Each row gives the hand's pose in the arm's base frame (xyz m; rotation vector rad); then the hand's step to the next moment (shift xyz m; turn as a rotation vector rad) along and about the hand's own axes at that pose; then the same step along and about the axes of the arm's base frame.
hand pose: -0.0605 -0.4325 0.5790 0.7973 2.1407 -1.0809
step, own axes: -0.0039 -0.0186 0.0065 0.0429 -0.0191 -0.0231
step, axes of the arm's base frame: -0.0096 -0.0154 0.0086 -0.0469 0.0204 -0.0112
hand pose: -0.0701 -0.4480 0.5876 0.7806 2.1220 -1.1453
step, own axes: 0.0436 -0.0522 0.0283 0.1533 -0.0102 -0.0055
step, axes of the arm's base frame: -0.0599 -0.0390 -0.0178 -0.1081 0.0326 -0.1044
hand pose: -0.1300 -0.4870 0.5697 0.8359 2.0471 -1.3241
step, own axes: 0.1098 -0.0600 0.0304 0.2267 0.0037 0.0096
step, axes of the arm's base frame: -0.1129 -0.0253 -0.0565 -0.1437 0.0377 -0.1716
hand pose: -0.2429 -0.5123 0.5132 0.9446 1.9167 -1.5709
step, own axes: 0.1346 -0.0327 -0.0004 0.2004 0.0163 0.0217
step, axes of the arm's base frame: -0.1116 0.0248 -0.0782 -0.1178 0.0218 -0.1629
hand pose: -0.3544 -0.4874 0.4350 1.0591 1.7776 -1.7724
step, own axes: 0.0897 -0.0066 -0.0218 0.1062 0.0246 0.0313
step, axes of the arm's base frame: -0.0562 0.0417 -0.0605 -0.0548 -0.0092 -0.0989
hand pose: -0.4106 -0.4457 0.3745 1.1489 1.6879 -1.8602
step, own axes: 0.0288 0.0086 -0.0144 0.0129 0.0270 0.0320
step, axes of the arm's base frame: -0.0063 0.0188 -0.0268 0.0022 -0.0329 -0.0289
